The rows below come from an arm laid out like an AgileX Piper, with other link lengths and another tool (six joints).
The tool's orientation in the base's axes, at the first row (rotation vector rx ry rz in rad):
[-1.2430 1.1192 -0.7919]
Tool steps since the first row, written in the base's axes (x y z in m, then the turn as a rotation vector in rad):
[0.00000 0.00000 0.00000 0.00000 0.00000 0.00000]
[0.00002 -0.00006 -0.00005 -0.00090 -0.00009 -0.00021]
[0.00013 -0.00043 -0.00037 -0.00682 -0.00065 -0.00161]
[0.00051 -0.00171 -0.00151 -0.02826 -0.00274 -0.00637]
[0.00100 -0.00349 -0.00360 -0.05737 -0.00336 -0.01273]
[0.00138 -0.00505 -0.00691 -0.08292 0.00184 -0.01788]
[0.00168 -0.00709 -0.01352 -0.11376 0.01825 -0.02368]
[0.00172 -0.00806 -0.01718 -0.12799 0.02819 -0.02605]
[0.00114 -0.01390 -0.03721 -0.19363 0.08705 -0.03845]
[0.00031 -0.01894 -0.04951 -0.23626 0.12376 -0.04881]
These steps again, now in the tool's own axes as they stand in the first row. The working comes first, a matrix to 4 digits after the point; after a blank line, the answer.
The tool's axes in the first row as the columns of a matrix, in the base's axes (used below as rounded here):
[0.2996 -0.1071 0.9480]
[-0.9297 0.1906 0.3153]
[-0.2145 -0.9758 -0.0425]

[0.00000 0.00000 0.00000 0.00000 0.00000 0.00000]
[0.00007 0.00004 0.00000 -0.00014 0.00028 -0.00087]
[0.00052 0.00027 0.00000 -0.00109 0.00218 -0.00660]
[0.00207 0.00109 0.00001 -0.00455 0.00872 -0.02738]
[0.00432 0.00274 0.00000 -0.01133 0.01793 -0.05491]
[0.00659 0.00563 0.00001 -0.02272 0.02668 -0.07727]
[0.00999 0.01166 -0.00007 -0.04597 0.03877 -0.10108]
[0.01169 0.01504 -0.00018 -0.05897 0.04450 -0.11134]
[0.02125 0.03354 -0.00172 -0.13069 0.07485 -0.15448]
[0.02832 0.04467 -0.00357 -0.17537 0.09652 -0.18288]

